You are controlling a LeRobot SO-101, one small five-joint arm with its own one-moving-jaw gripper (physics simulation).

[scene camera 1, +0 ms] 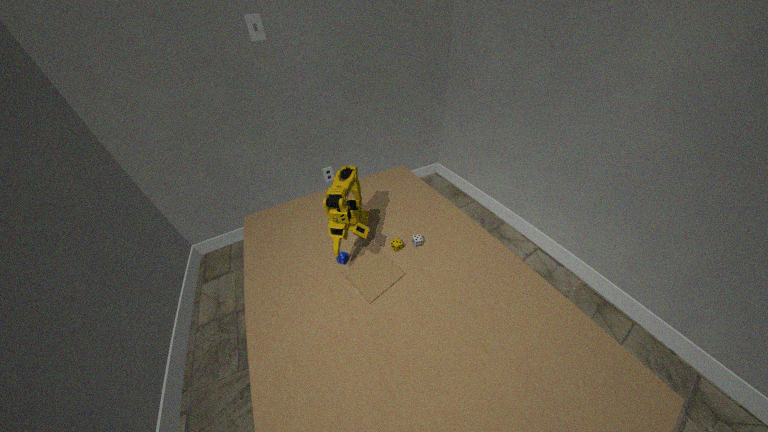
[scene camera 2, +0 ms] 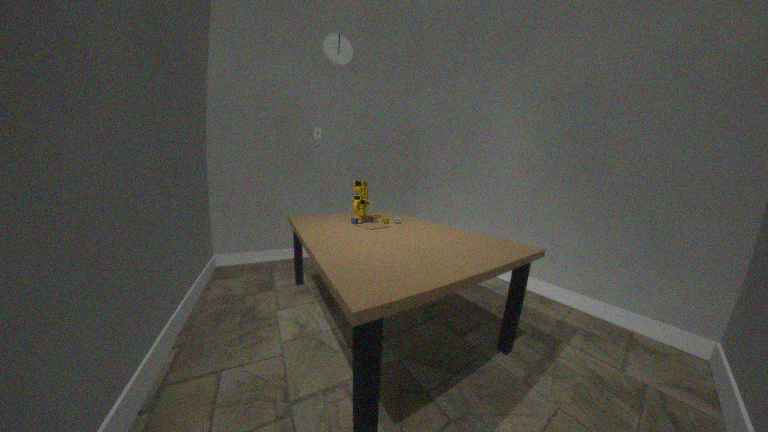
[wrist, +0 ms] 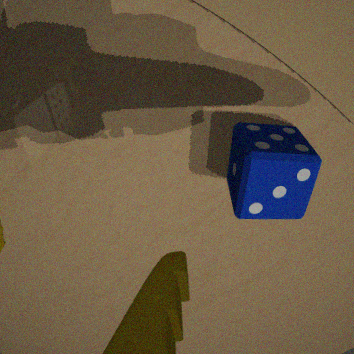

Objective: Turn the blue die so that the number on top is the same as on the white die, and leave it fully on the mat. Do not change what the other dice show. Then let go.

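Frame: origin at the arm's base, x ahead, y left, z up, level; millimetres.
Seen in the pictures: hand, its tool point: (scene camera 1: 345, 239) (scene camera 2: 358, 210) (wrist: 186, 269); arm's base, origin of its link: (scene camera 2: 362, 218).
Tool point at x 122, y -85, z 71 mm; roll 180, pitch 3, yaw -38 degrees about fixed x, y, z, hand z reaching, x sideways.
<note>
Offsets run from my tool point to a thing's top centre. Level surfaces: height alone.
The blue die @(dx +19, dy -29, dz -41 mm) (scene camera 1: 342, 258) (scene camera 2: 354, 220) (wrist: 272, 175) rests on the table just outside the left corner of the mat @(dx +114, dy +37, dz -67 mm) (scene camera 1: 375, 279), a thin tan square. In the wrist view its brightly lit three-pip face is towards the camera and seems to be the top; a dark five-pip side shows beyond. The white die @(dx +80, dy +224, dz -41 mm) (scene camera 1: 418, 240) (scene camera 2: 397, 220) stands to the right; its top seems to show several pips, too small to read surely. My gripper (scene camera 1: 351, 245) is open and empty. One notched jaw (wrist: 160, 310) shows in the wrist view, with its tip apart from the die, down and left of it.
The yellow die @(dx +61, dy +153, dz -41 mm) (scene camera 1: 396, 245) (scene camera 2: 385, 220) stands between the blue and white dice, behind the mat. A yellow sliver shows at the wrist view's left edge. The arm's shadow falls across the table @(dz -71 mm) (scene camera 1: 456, 333) (scene camera 2: 408, 252). Walls stand beyond the table's back end.
</note>
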